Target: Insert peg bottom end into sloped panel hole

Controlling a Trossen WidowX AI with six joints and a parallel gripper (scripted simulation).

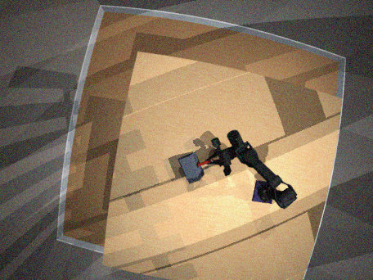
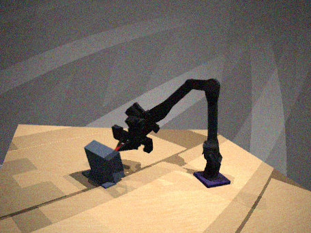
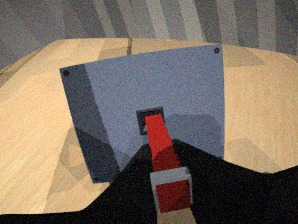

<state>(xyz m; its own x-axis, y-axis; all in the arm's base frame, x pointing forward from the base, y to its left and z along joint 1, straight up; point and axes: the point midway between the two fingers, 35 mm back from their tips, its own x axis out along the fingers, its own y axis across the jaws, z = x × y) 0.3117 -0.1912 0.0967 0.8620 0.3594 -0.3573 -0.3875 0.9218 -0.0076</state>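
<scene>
The red peg is 1 cm to the right of my gripper tip, 1 cm behind it and 1 cm above it. Also, from my gripper tip: panel (7 cm ahead, 3 cm to the left, 3 cm below).
</scene>
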